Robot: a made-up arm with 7 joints. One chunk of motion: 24 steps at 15 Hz.
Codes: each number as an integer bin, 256 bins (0 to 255) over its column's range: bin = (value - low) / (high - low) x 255, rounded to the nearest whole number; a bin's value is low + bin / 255 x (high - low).
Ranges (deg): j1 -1.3..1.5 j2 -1..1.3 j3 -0.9..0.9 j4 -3.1..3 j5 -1.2..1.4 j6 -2..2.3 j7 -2.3..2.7
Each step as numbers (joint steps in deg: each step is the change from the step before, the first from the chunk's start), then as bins.
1 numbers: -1.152 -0.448 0.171 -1.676 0.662 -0.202 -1.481
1 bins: 13 61 152 60 183 107 42
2 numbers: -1.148 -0.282 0.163 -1.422 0.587 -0.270 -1.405
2 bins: 14 80 151 70 175 103 46
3 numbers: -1.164 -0.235 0.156 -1.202 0.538 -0.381 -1.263
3 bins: 12 85 150 79 170 96 53
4 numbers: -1.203 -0.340 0.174 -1.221 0.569 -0.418 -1.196
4 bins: 9 73 152 79 173 94 56
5 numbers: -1.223 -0.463 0.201 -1.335 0.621 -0.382 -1.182
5 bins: 7 60 156 74 179 96 57
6 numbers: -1.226 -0.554 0.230 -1.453 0.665 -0.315 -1.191
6 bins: 7 49 160 69 183 100 57
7 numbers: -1.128 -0.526 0.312 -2.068 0.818 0.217 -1.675
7 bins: 16 53 172 43 198 131 32
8 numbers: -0.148 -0.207 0.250 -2.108 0.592 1.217 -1.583
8 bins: 105 88 163 41 176 191 37
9 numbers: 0.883 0.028 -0.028 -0.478 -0.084 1.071 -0.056
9 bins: 199 114 124 110 109 182 114
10 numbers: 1.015 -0.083 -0.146 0.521 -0.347 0.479 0.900
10 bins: 211 102 107 151 84 147 163
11 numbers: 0.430 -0.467 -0.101 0.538 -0.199 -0.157 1.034
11 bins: 158 59 113 152 98 109 170
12 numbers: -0.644 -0.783 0.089 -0.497 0.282 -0.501 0.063
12 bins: 60 24 140 109 145 89 121
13 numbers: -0.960 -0.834 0.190 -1.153 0.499 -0.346 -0.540
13 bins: 31 18 154 81 167 98 90
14 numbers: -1.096 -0.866 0.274 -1.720 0.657 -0.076 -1.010
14 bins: 19 15 166 58 182 114 66
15 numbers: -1.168 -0.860 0.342 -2.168 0.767 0.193 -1.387
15 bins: 12 16 176 39 193 130 47
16 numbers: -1.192 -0.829 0.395 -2.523 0.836 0.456 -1.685
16 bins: 10 19 183 24 200 146 31
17 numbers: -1.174 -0.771 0.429 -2.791 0.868 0.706 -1.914
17 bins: 11 25 188 13 203 160 20
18 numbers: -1.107 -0.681 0.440 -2.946 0.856 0.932 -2.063
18 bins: 18 35 190 6 202 174 12
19 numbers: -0.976 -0.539 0.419 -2.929 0.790 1.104 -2.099
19 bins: 30 51 187 7 195 184 10
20 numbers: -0.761 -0.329 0.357 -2.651 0.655 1.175 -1.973
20 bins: 49 74 178 19 182 188 17
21 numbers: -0.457 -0.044 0.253 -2.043 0.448 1.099 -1.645
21 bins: 77 106 163 44 162 184 33
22 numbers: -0.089 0.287 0.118 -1.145 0.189 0.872 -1.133
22 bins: 110 143 144 82 136 170 60
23 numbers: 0.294 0.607 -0.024 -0.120 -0.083 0.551 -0.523
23 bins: 145 178 124 125 110 151 91
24 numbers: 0.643 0.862 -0.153 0.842 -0.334 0.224 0.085
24 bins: 177 206 106 165 85 132 122
